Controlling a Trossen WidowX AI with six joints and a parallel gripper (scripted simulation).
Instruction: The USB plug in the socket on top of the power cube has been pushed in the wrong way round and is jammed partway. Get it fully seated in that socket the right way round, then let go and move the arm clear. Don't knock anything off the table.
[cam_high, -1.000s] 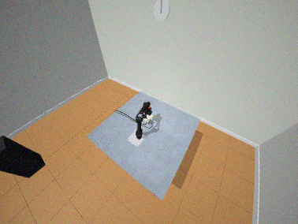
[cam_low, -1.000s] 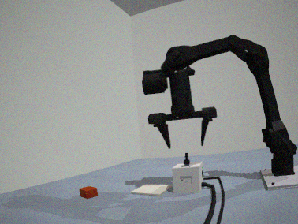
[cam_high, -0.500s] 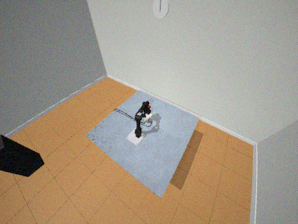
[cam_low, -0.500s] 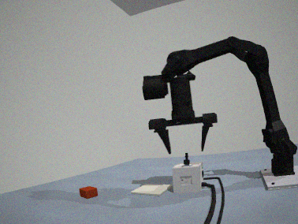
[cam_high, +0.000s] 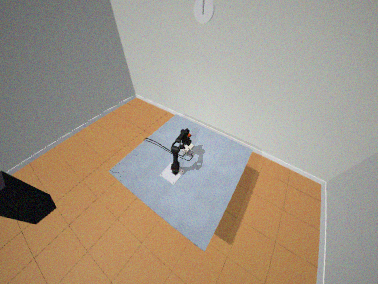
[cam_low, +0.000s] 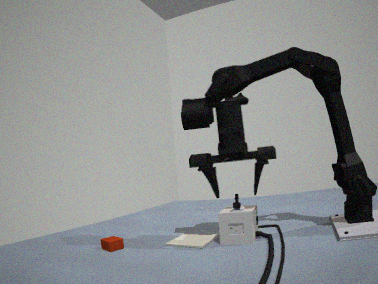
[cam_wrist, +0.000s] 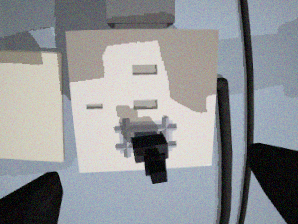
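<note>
Now: gripper tip 2 cm above the dark USB plug. Round my gripper tip: flat cream pad: 12 cm ahead, 10 cm below, 1 cm to the left; then red block: 27 cm ahead, 13 cm to the left, 10 cm below.
</note>
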